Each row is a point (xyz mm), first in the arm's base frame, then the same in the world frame.
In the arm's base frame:
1: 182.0 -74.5 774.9
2: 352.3 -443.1 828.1
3: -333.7 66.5 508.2
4: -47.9 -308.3 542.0
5: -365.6 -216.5 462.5
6: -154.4 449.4 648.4
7: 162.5 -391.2 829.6
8: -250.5 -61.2 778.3
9: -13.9 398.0 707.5
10: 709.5 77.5 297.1
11: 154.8 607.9 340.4
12: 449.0 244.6 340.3
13: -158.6 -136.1 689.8
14: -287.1 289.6 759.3
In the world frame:
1: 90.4 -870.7 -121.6
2: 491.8 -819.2 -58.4
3: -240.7 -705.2 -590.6
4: 191.5 -620.0 -419.4
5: 4.0 -601.2 -702.5
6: -517.0 -905.7 -304.4
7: 394.7 -854.7 -225.8
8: -32.8 -928.0 -532.4
9: -418.0 -934.8 -181.0
10: -33.9 -380.5 401.8
11: -661.6 -607.0 20.2
12: -246.5 -490.5 200.9
13: 38.8 -814.7 -469.8
14: -374.5 -992.7 -470.5

